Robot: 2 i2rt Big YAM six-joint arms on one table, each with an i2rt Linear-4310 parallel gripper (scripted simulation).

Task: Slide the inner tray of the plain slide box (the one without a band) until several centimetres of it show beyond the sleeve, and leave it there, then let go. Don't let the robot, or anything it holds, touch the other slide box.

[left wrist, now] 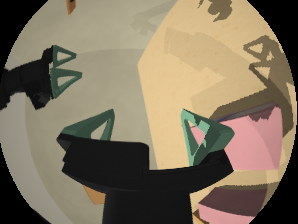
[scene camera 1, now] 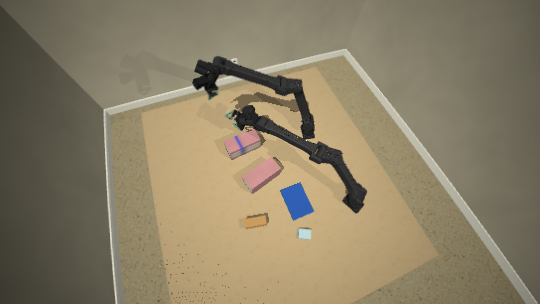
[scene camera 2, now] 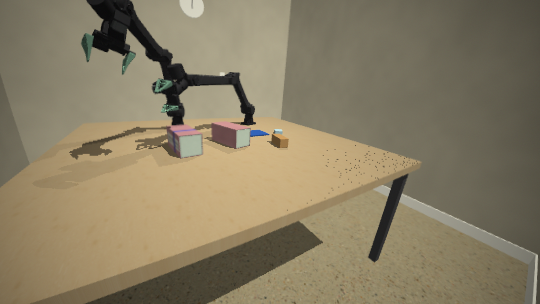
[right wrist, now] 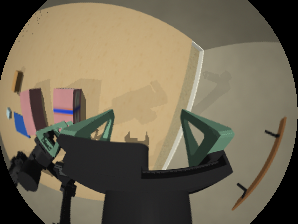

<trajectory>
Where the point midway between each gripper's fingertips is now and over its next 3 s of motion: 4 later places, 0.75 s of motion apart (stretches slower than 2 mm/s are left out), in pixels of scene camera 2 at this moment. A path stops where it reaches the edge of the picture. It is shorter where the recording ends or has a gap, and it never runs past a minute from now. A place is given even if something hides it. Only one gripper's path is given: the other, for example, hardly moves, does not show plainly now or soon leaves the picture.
The right gripper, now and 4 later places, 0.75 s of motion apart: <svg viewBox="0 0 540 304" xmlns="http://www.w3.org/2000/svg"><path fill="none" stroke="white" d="M106 68L112 58L130 45L149 39L159 40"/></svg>
</trajectory>
